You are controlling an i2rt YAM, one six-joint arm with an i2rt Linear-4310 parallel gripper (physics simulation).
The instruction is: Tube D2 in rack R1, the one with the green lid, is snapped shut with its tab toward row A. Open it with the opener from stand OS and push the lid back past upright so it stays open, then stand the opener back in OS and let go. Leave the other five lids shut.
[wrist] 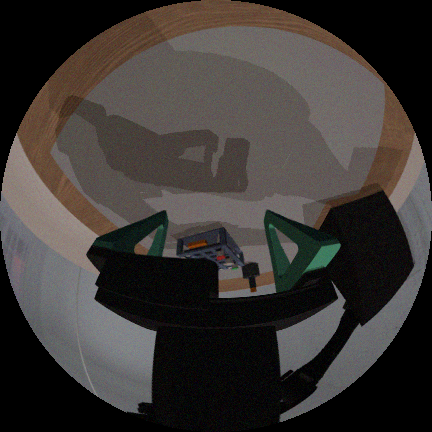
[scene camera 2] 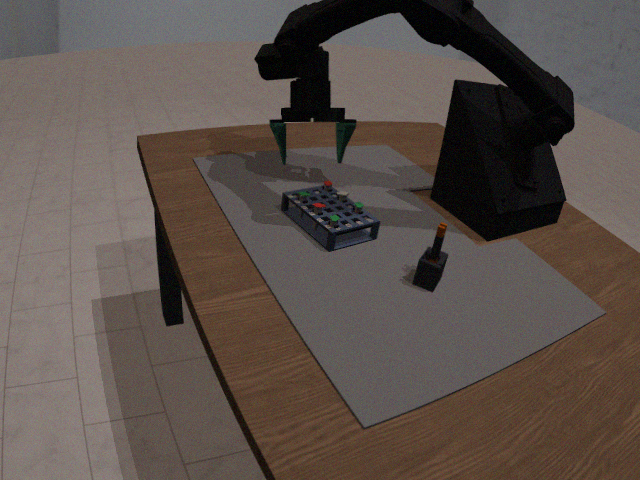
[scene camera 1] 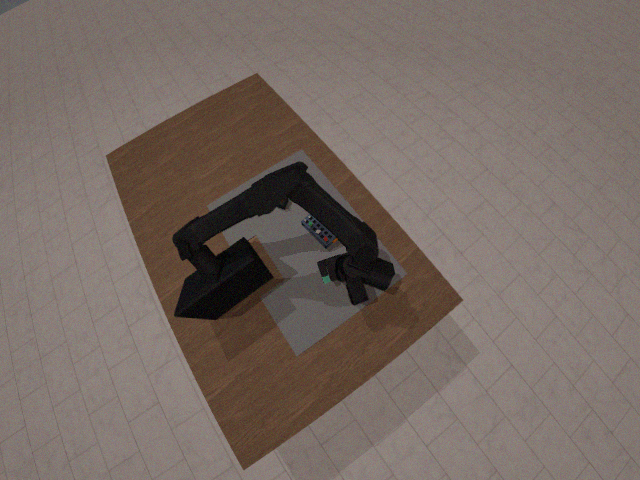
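Seen in the pictures: gripper, fingertip midpoint: (wrist: 215,215) (scene camera 2: 312,163); arm's base at its link origin: (wrist: 372,269) (scene camera 2: 516,136) (scene camera 1: 213,271).
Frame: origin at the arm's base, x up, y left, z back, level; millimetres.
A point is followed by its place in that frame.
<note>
Rack R1 (scene camera 1: 314,235) @(x -149, y -1, z -324 mm) (scene camera 2: 330,240) @(x -134, y 78, z -389 mm) (wrist: 224,237) @(x -133, y -63, z -334 mm) lies on the mat with several small lids on top. Three lids are green, at the near right (scene camera 2: 358,206) @(x -109, y 36, z -331 mm), near end (scene camera 2: 334,219) @(x -111, y 64, z -381 mm) and far left (scene camera 2: 303,194) @(x -109, y -12, z -397 mm); I cannot tell which is D2. All look shut; the tabs are too small to make out. The opener (scene camera 2: 438,242) @(x -87, y 178, z -291 mm) (wrist: 252,283) @(x -90, y 165, z -285 mm), dark with an orange end, stands in stand OS (scene camera 2: 429,271) @(x -124, y 186, z -299 mm) (wrist: 251,270) @(x -127, y 150, z -283 mm), apart from the rack. My gripper (scene camera 1: 325,279) (scene camera 2: 312,163) @(x -117, y -140, z -334 mm) (wrist: 215,215) @(x -117, y -140, z -334 mm) is open and empty, pointing down above the mat beyond the rack in scene camera 2.
The grey mat (scene camera 1: 305,335) @(x -152, y -278, z -131 mm) (scene camera 2: 413,351) @(x -152, y 285, z -374 mm) (wrist: 340,65) lies on the wooden table (scene camera 1: 206,124) @(x -154, y 750, z -167 mm) (scene camera 2: 232,330) @(x -154, y 201, z -552 mm). The black arm base (scene camera 1: 227,284) @(x 44, y -71, z -33 mm) (scene camera 2: 496,165) @(x -39, y 46, z -84 mm) (wrist: 370,255) @(x -35, y -66, z -79 mm) stands beside the mat. Two red lids (scene camera 2: 327,183) @(x -110, y -45, z -345 mm) (scene camera 2: 319,205) @(x -109, y 25, z -387 mm) and a whitish lid (scene camera 2: 342,195) @(x -111, y -3, z -337 mm) are also on the rack.
</note>
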